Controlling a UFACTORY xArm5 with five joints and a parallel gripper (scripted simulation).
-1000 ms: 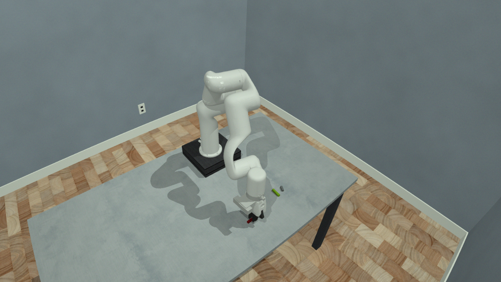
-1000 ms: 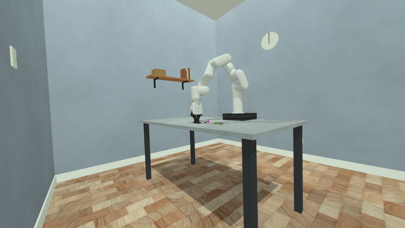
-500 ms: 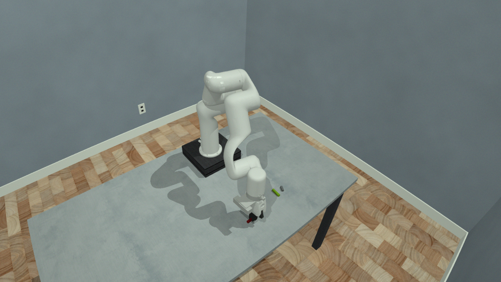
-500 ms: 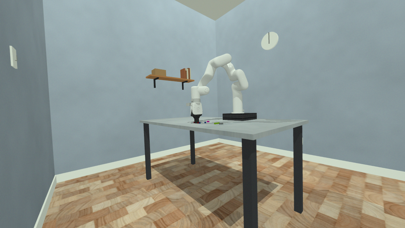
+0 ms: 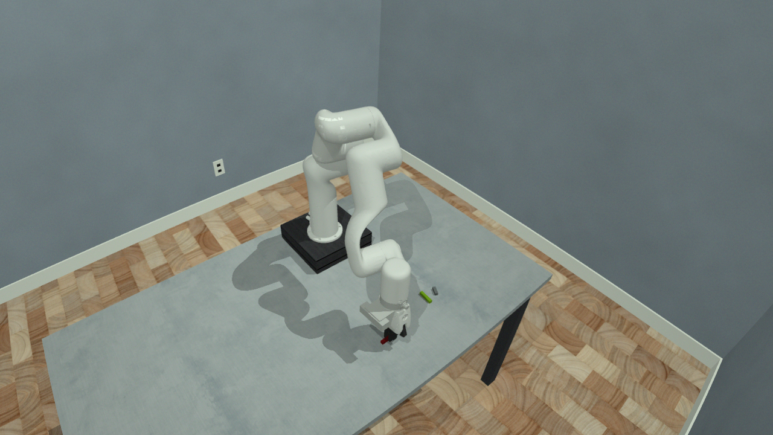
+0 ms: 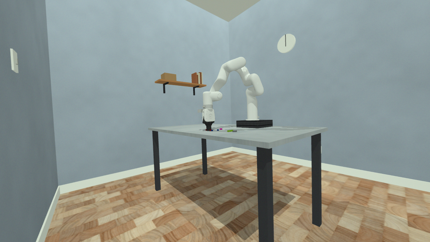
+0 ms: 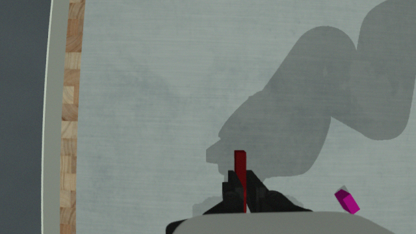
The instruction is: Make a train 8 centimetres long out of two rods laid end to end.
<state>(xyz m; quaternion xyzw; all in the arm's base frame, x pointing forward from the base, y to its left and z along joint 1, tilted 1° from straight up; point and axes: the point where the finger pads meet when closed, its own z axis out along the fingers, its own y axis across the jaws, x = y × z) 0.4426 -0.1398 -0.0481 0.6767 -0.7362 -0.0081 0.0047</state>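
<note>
Now: the magenta rod 11 cm behind my hand, 3 cm to the left of it and 2 cm below it. From my hand the other things lie so: lime rod: 20 cm to the left, 2 cm below, 2 cm behind; grey rod: 24 cm to the left, 2 cm below, 2 cm behind; red rod: 2 cm below.
</note>
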